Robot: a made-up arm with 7 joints.
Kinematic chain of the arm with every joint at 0, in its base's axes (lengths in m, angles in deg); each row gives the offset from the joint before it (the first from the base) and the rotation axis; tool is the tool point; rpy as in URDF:
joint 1: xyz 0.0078 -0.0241 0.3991 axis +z
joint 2: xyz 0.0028 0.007 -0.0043 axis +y
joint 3: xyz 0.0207 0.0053 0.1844 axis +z
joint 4: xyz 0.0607 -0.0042 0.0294 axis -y
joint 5: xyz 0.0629 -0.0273 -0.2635 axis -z
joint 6: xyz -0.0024 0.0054 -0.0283 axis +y
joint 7: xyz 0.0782 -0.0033 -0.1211 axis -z
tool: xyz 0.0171 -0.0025 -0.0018 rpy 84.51 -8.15 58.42
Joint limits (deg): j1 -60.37..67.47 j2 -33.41..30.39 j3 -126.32..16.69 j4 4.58..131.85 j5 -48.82..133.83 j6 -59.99..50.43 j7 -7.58..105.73
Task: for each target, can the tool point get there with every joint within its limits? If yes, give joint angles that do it. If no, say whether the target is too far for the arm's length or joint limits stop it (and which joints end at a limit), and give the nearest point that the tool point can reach.
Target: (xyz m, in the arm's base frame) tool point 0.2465 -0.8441 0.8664
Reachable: no: too far | nearest point 0.1814 -0.5837 0.7343 | short by 0.299 m
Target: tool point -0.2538 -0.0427 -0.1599
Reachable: no: joint limits stop it (at a limit: joint 2, joint 3, joint 7) | nearest point -0.1966 -0.0386 0.1373 | short by 0.303 m
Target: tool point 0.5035 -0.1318 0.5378
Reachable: yes | joints 27.95 11.17 -30.33 69.74 44.83 -25.03 81.58
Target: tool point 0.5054 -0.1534 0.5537
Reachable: yes | joints 44.85 7.56 -53.16 72.58 50.09 2.87 34.82
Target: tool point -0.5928 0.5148 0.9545
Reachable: no: too far | nearest point -0.4035 0.3119 0.7776 | short by 0.329 m
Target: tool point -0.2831 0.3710 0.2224
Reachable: no: joint limits stop it (at a limit: joint 1, joint 2, joint 3, joint 7) | nearest point -0.3096 0.1994 0.3159 | short by 0.197 m
